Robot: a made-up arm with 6 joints.
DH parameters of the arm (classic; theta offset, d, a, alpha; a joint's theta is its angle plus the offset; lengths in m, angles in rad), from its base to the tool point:
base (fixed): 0 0.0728 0 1.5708
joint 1: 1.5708 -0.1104 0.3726 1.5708
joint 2: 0 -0.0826 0.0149 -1.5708
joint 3: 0 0.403 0.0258 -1.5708
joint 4: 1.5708 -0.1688 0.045 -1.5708
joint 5: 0 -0.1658 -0.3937 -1.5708
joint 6: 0 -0.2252 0.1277 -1.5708
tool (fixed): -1.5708 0.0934 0 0
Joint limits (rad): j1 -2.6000..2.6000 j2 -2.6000..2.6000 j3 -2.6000..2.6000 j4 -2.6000..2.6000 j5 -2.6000..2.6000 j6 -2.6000..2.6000
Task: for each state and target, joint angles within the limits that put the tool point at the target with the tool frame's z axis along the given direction. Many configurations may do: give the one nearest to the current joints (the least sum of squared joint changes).
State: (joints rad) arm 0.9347 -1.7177 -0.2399 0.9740 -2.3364 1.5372
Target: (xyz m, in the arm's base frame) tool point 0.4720 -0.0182 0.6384 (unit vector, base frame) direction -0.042 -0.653 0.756
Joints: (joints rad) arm 0.1449 -2.3413 -0.2171 0.5577 -2.5671 2.6000
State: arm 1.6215 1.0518 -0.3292 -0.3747 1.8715 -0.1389
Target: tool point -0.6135 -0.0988 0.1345 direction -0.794 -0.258 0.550
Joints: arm 1.3811 0.3627 -0.4415 0.0717 1.5883 0.0391
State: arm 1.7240 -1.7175 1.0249 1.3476 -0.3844 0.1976
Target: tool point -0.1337 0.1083 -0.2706 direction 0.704 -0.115 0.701
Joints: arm 2.3128 -1.7082 1.2438 2.2488 -0.0565 0.6471
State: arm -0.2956 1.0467 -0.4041 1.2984 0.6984 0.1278
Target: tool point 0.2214 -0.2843 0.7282 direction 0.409 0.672 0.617
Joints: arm -0.4006 0.1750 -0.2228 0.9188 -0.0209 0.0103
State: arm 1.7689 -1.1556 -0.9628 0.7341 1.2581 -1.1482
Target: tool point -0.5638 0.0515 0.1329 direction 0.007 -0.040 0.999
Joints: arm 1.5419 -0.3026 -0.9383 0.0039 1.6527 -0.6252
